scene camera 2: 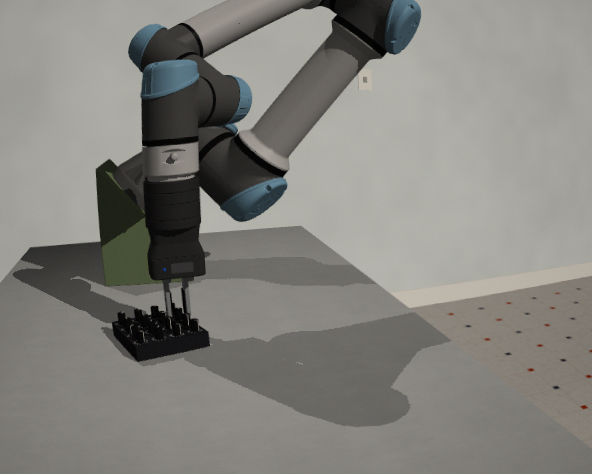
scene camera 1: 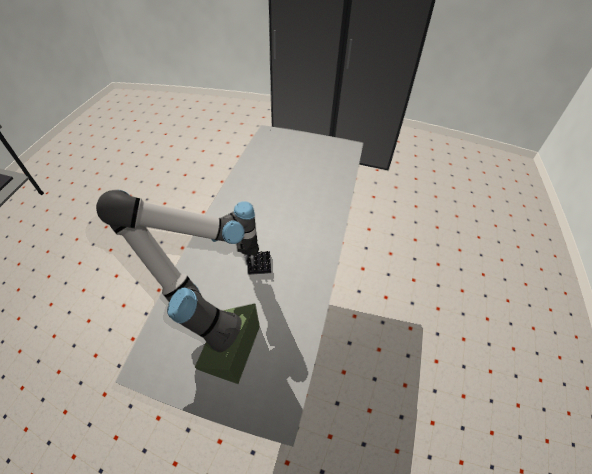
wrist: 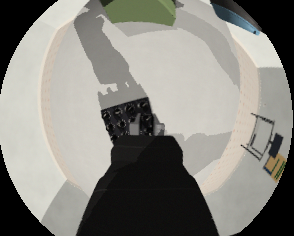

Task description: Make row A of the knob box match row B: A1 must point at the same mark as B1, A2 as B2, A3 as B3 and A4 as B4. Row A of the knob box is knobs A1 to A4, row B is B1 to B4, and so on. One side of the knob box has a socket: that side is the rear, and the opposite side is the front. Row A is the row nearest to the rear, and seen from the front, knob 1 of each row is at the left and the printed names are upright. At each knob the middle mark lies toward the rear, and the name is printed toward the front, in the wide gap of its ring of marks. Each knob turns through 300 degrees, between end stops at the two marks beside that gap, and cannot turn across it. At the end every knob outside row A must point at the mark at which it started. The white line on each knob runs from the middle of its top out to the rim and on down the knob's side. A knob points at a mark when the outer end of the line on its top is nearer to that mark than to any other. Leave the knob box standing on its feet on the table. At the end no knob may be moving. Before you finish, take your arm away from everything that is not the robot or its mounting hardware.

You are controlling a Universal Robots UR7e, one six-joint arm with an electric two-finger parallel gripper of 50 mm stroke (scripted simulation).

Path:
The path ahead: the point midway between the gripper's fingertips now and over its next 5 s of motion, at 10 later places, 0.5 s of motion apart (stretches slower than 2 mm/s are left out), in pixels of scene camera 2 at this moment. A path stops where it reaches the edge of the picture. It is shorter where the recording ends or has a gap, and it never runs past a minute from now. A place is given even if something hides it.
My gripper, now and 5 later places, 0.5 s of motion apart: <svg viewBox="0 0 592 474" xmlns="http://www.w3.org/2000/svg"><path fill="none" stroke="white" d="M178 314L176 297L175 288L173 267L169 217L169 205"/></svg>

